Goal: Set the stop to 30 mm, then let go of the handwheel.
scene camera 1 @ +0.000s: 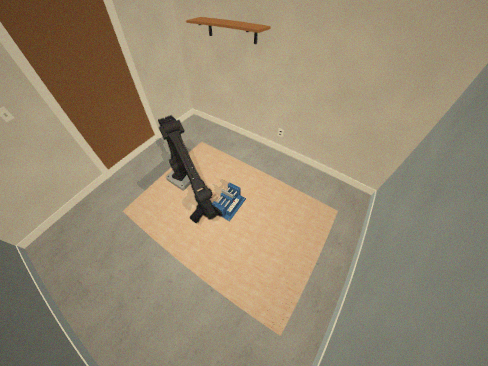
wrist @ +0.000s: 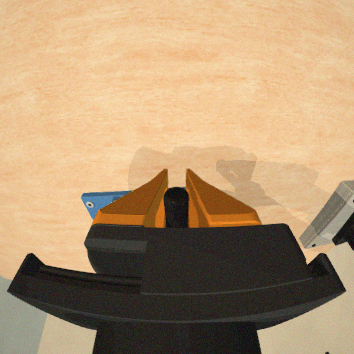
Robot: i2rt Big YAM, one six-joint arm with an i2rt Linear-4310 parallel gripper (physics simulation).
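Places are measured from the arm's base along level axes (x ahead, y left, z up), in metres.
Where they show: gripper, fingertip midpoint: (wrist: 176,175); arm's base at its link origin: (scene camera 1: 181,173).
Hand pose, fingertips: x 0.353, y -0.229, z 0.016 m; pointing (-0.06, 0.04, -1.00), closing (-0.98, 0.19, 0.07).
Observation:
Each offset is from my fingertips to the centre of the thing. "spot": to the spot under its first point. Level surfaces: height alone.
The blue stop fixture (scene camera 1: 242,200) (wrist: 104,200) stands on the wooden mat beside the arm's wrist; in the wrist view a corner of its base with a screw shows left of the fingers. In the scene view it has pale bars and a white strip @[spot: 0.125 m left, 0.118 m ahead, 0.004 m up] (scene camera 1: 233,205), too small to read, so the stop's setting cannot be told. My gripper (wrist: 176,175) has its orange fingers closed around a black rounded handle @[0.014 m left, 0.005 m ahead, 0.030 m up] (wrist: 176,205), which appears to be the handwheel's handle. The handwheel's rim is hidden behind the gripper. In the scene view the fingertips are hidden near the fixture's near left side.
The arm's grey base plate (scene camera 1: 177,181) (wrist: 327,217) stands at the wooden mat's @[0.051 m down] (scene camera 1: 270,250) back left edge. The arm (scene camera 1: 187,162) reaches from there down to the fixture. A wooden shelf (scene camera 1: 227,24) hangs high on the back wall. A brown door (scene camera 1: 75,75) is at the left.

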